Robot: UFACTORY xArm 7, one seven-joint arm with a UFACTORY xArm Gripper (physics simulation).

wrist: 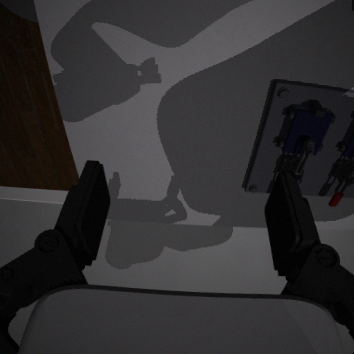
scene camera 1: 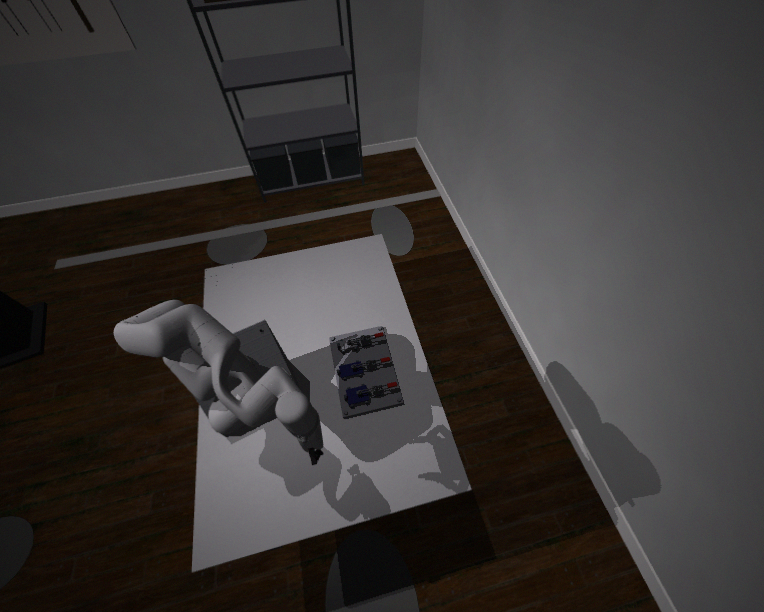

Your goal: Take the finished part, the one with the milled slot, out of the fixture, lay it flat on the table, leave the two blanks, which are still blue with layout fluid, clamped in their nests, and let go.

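Places are measured from the arm's base along level axes (x ahead, y left, z up), in centimetres.
Where they show: gripper, fingertip midpoint: point(wrist: 188, 184).
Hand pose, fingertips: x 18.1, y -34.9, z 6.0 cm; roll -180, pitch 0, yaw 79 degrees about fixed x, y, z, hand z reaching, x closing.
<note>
After its pixels a point has its place.
The grey fixture plate point(scene camera 1: 377, 408) {x 40.5, y -26.6, z -21.4 cm} point(wrist: 262, 167) {x 44.1, y -25.6, z -21.3 cm} lies on the white table point(scene camera 1: 255, 510) {x -9.9, y -39.1, z -22.8 cm}, with three nests in a row. The far nest in the scene view holds a grey part point(scene camera 1: 346, 346) {x 39.6, y 1.4, z -18.7 cm}, the one without blue; its slot is too small to make out. Two blue blanks sit in the other nests, the middle one point(scene camera 1: 348, 370) {x 36.4, y -8.3, z -19.7 cm} and the near one point(scene camera 1: 355, 396) {x 34.7, y -19.5, z -19.2 cm} point(wrist: 308, 131) {x 35.2, y -19.0, z -19.2 cm}. Each nest has a toggle clamp with a red handle. My gripper point(scene camera 1: 316, 456) point(wrist: 188, 184) {x 18.1, y -34.9, z 6.0 cm} is open and empty, above the table on the near-left side of the fixture, apart from it.
The arm's grey base plate point(scene camera 1: 264, 347) {x 12.0, y 2.4, z 2.6 cm} is on the table left of the fixture. Arm shadows fall across the table and the fixture. The table's edges border a wooden floor point(scene camera 1: 114, 446). A shelf rack point(scene camera 1: 286, 79) stands against the back wall, and another wall point(scene camera 1: 605, 223) rises at the right.
</note>
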